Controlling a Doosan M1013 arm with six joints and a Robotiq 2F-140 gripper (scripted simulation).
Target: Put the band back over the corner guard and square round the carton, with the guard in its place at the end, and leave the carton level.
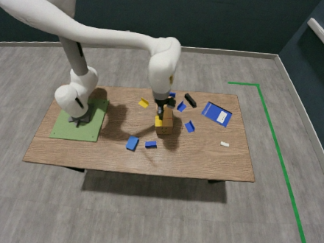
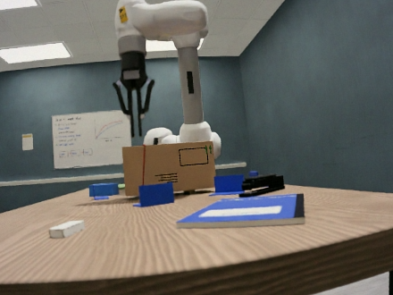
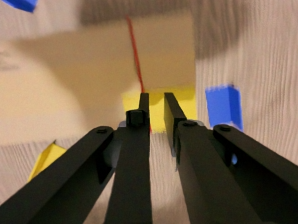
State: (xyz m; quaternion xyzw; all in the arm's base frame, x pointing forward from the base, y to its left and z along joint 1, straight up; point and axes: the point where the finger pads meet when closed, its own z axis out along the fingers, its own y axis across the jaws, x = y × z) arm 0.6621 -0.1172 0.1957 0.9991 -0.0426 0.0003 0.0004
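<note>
Right now the brown carton is 20 mm ahead of my hand, 80 mm to the left of it and 130 mm below it. From my hand the other things lie so: white eraser: 470 mm ahead, 120 mm to the right, 200 mm below.
</note>
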